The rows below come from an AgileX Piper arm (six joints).
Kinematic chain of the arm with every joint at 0, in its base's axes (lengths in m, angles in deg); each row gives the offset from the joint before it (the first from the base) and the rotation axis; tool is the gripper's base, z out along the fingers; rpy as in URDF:
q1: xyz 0 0 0.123 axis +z
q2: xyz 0 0 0 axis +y
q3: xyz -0.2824 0 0.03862 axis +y
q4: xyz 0.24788 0 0.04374 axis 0.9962 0 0.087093
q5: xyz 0 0 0 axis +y
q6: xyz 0.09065 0 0.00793 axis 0.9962 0 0.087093
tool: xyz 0 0 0 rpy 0 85.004 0
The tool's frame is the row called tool.
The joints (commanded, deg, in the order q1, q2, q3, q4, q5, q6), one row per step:
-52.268 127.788 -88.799 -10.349 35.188 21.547
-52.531 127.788 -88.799 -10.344 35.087 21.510
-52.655 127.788 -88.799 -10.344 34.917 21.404
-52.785 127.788 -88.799 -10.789 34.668 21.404
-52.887 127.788 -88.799 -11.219 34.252 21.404
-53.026 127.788 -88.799 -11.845 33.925 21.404
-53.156 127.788 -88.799 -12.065 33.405 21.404
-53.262 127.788 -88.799 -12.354 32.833 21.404
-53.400 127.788 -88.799 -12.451 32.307 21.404
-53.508 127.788 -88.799 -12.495 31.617 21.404
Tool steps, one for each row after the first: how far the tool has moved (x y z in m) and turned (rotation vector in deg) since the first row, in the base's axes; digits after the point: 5 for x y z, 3 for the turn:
-0.00157 -0.00135 0.00005 -0.075 -0.059 -0.216
-0.00219 -0.00210 0.00015 -0.212 -0.137 -0.217
-0.00305 -0.00324 0.00035 -0.615 -0.013 -0.060
-0.00354 -0.00441 0.00064 -1.129 -0.013 0.145
-0.00448 -0.00576 0.00092 -1.675 0.178 0.412
-0.00490 -0.00702 0.00126 -2.156 -0.030 0.490
-0.00514 -0.00825 0.00164 -2.708 -0.227 0.643
-0.00553 -0.00947 0.00197 -3.132 -0.518 0.646
-0.00552 -0.01067 0.00241 -3.647 -0.955 0.677

